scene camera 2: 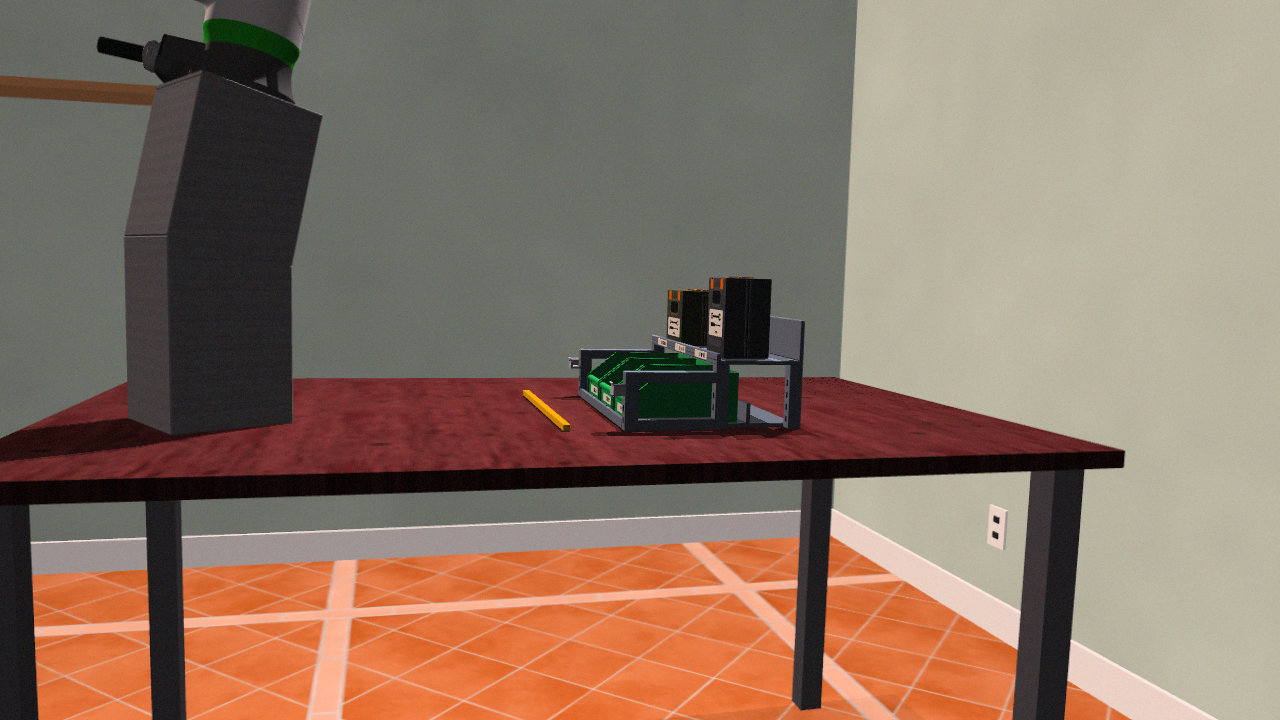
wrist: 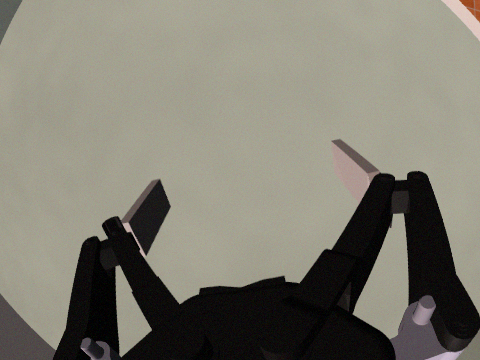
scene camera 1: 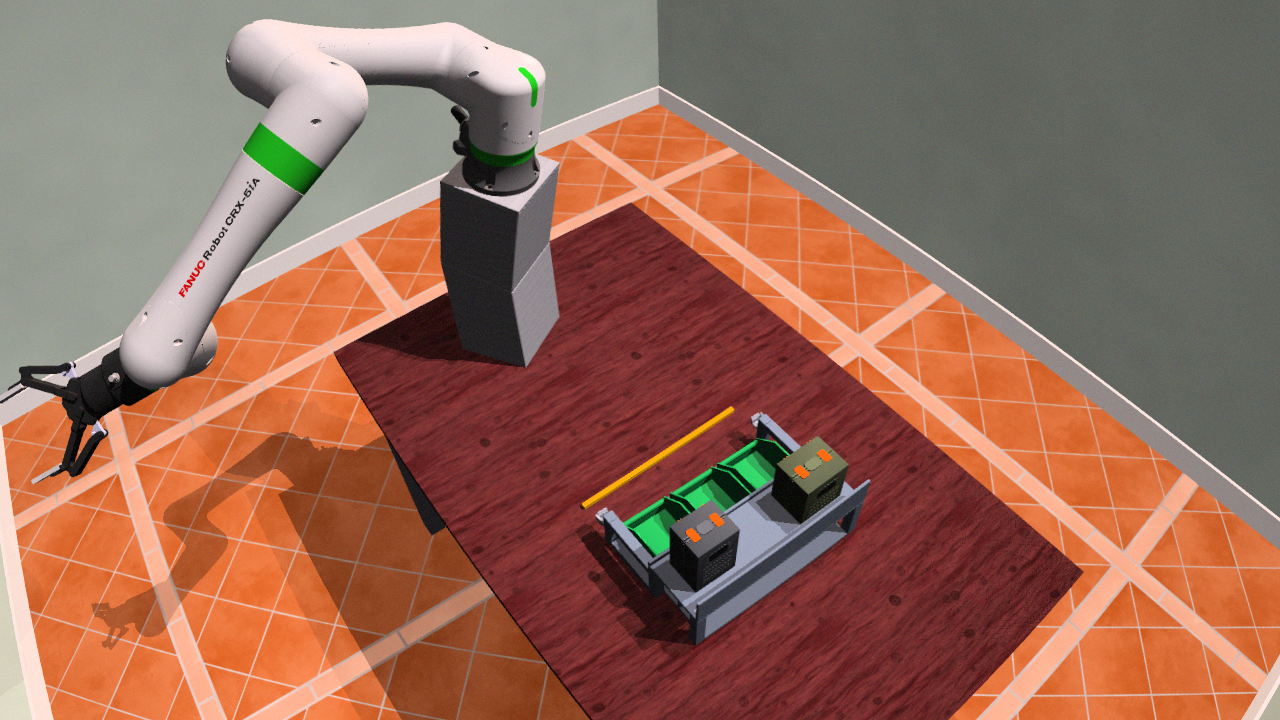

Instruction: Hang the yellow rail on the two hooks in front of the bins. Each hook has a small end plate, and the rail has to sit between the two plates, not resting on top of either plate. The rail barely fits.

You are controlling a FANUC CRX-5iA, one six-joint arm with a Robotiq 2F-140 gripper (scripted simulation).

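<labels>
Gripper: visible in the wrist view [246, 175] and scene camera 1 [16, 441]; out of frame in scene camera 2.
</labels>
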